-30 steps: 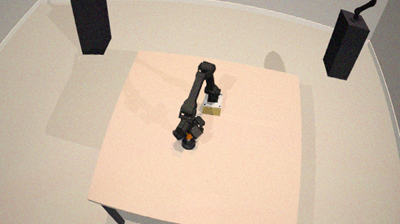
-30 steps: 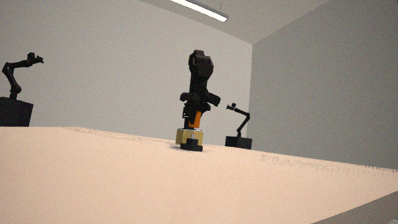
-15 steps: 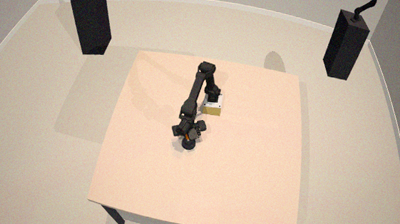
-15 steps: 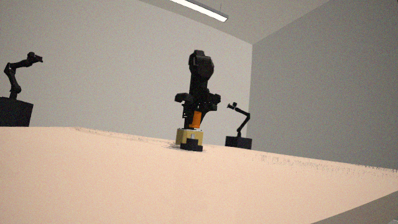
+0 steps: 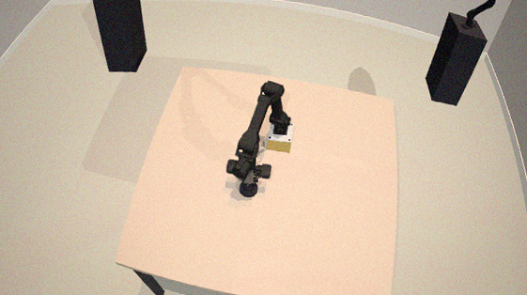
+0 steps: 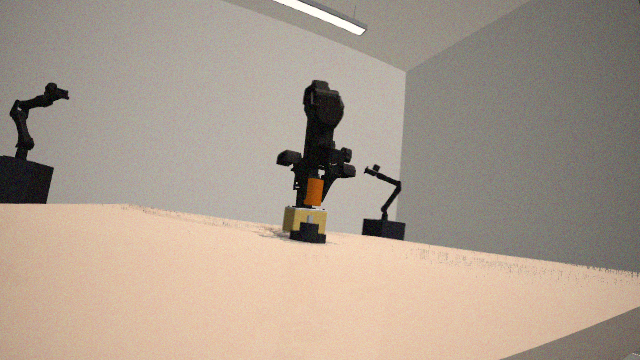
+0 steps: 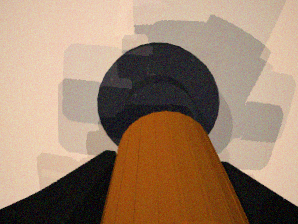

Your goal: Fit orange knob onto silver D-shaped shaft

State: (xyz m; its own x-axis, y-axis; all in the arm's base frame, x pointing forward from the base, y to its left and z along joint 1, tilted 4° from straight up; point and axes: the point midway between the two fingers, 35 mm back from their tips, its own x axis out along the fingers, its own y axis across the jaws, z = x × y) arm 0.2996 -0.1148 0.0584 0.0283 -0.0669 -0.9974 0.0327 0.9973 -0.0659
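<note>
My gripper tip is 30 mm below the orange knob. Round my gripper tip: round pedestal: 60 mm below.
</note>
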